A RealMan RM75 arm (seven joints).
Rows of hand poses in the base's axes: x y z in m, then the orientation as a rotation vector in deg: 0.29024 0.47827 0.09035 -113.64 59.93 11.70; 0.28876 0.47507 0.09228 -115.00 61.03 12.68; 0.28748 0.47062 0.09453 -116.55 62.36 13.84; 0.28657 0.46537 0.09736 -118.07 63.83 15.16; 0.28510 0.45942 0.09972 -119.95 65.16 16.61; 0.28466 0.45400 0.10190 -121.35 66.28 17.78; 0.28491 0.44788 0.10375 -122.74 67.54 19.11; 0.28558 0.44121 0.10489 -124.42 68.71 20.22; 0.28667 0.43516 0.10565 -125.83 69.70 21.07; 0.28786 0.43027 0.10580 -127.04 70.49 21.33; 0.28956 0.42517 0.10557 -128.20 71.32 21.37; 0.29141 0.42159 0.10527 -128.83 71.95 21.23; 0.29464 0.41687 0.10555 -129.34 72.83 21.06
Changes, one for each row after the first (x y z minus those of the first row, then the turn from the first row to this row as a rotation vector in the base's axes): -0.00148 -0.00320 0.00193 -1.25 1.46 0.20; -0.00276 -0.00765 0.00418 -2.71 3.18 0.40; -0.00367 -0.01290 0.00701 -4.15 5.06 0.56; -0.00514 -0.01885 0.00937 -5.83 7.01 0.98; -0.00558 -0.02427 0.01155 -7.12 8.58 1.25; -0.00533 -0.03039 0.01340 -8.41 10.31 1.48; -0.00466 -0.03706 0.01454 -9.99 11.91 1.81; -0.00357 -0.04311 0.01530 -11.34 13.19 2.04; -0.00238 -0.04800 0.01545 -12.59 13.95 2.12; -0.00068 -0.05310 0.01522 -13.86 14.59 2.09; 0.00117 -0.05668 0.01492 -14.65 14.91 1.92; 0.00440 -0.06140 0.01520 -15.43 15.31 1.56
